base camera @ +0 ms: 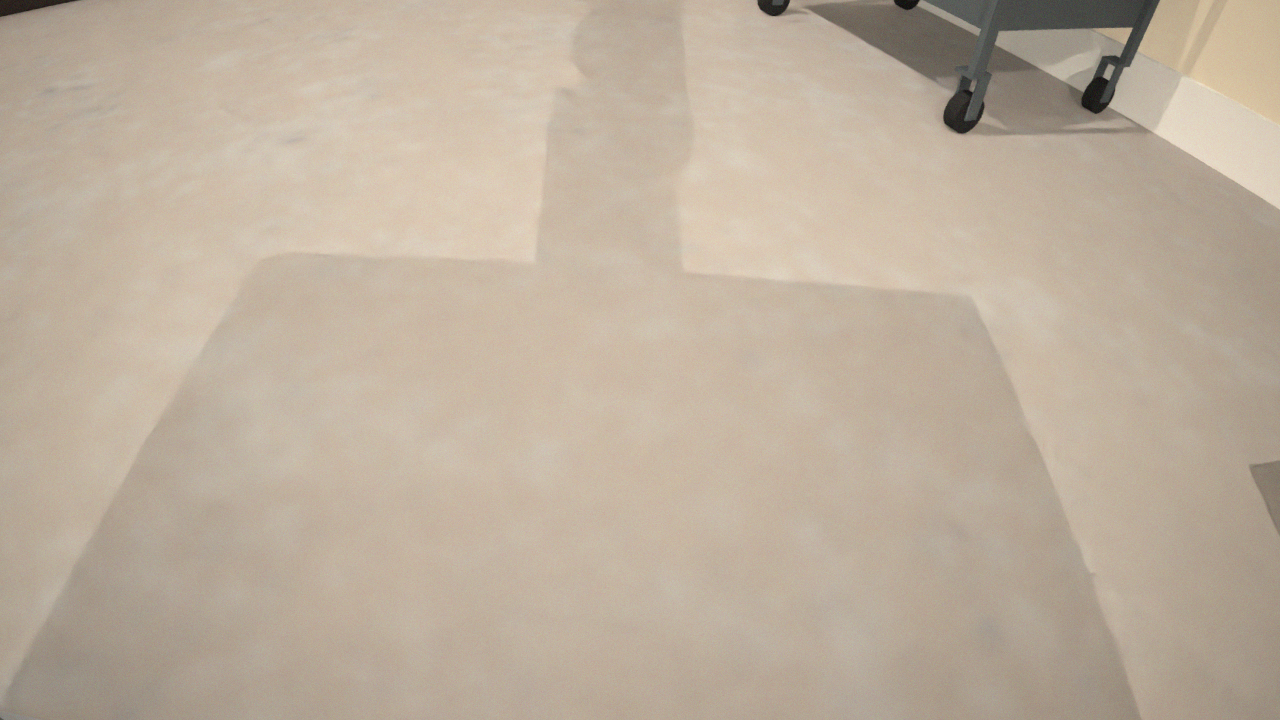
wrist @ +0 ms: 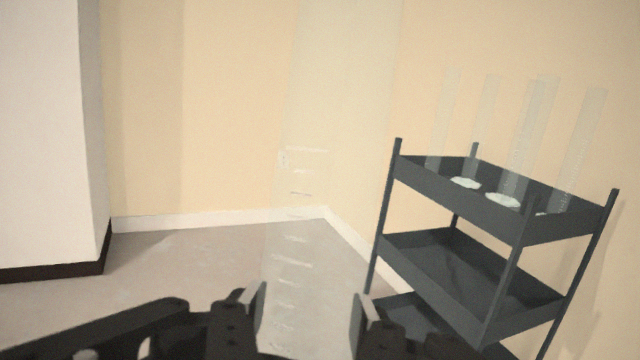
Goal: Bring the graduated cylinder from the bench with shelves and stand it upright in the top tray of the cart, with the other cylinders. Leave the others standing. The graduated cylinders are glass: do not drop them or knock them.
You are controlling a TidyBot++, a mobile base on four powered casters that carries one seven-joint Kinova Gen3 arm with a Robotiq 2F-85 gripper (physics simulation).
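Places are measured from the arm's base along level axes (x back, y right, z up), in metres.
Pixels of known places: gripper, between the fingertips: [wrist: 307,307].
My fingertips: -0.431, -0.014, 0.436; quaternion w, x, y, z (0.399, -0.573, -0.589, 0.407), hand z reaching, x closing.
Ahead of a thing's pixels: the offset from my fingertips to its top centre, as dx, dy, dz. "pt": to the spot under its first point. Level surfaces: height alone.
My gripper [wrist: 307,307] is shut on the clear graduated cylinder {pt +0.031, +0.003, +0.054} [wrist: 325,240], which rises large between the fingers with pale scale marks on it. It leans slightly right in the wrist view, much like the cylinders on the cart; its foot is out of view. The dark grey cart [wrist: 455,197] [base camera: 1065,13] stands to the right, apart from the held cylinder. Several clear cylinders {-0.810, +0.293, +0.166} [wrist: 442,120] {-0.881, +0.435, +0.166} [wrist: 485,110] {-0.637, +0.576, +0.166} [wrist: 582,145] stand upright in its top tray, with pale bases. The bench with shelves does not show.
The cart has lower trays [wrist: 425,272] and black wheels {pt -0.455, +0.395, -0.801} [base camera: 964,111] on the floor {dz -0.832} [base camera: 608,447]. It stands close to the cream wall [wrist: 230,100] with a white baseboard [wrist: 210,219]. A white block with a dark base [wrist: 45,125] stands at the left in the wrist view.
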